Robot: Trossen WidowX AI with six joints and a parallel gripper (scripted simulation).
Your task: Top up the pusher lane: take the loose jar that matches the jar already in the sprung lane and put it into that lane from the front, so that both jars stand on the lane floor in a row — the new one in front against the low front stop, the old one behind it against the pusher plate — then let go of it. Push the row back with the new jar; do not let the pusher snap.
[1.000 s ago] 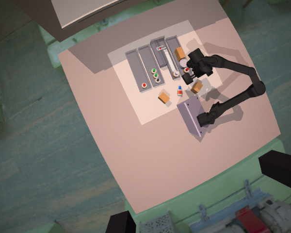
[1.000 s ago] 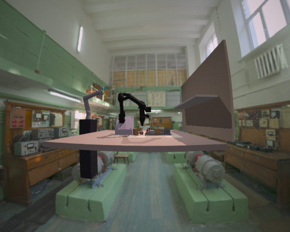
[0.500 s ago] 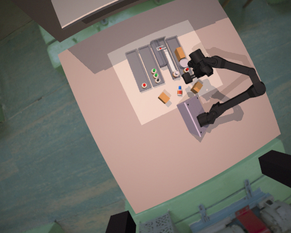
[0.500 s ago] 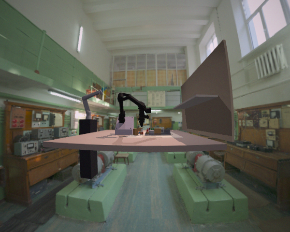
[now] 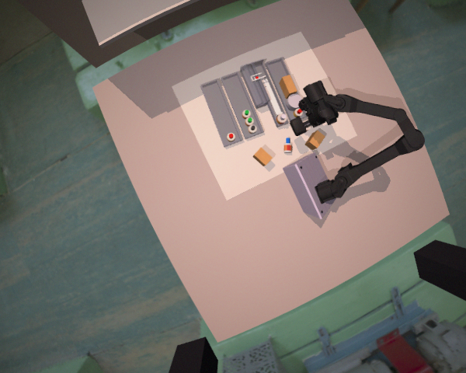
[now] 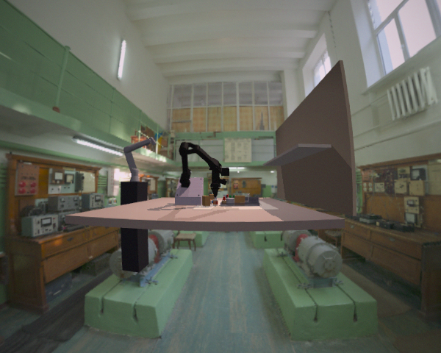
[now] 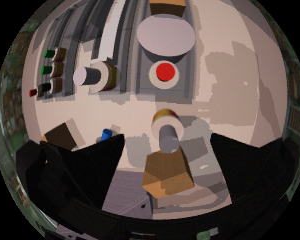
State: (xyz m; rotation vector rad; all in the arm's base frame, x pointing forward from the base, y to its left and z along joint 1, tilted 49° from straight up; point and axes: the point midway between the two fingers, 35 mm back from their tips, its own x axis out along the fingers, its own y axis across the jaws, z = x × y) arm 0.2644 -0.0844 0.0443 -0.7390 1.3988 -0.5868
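Right now my gripper tip is 110 mm short of the grey disc, 30 mm above it and 10 mm to the right of it. Also, from my gripper tip: orange box: 180 mm ahead, 20 mm below, 10 mm to the left.
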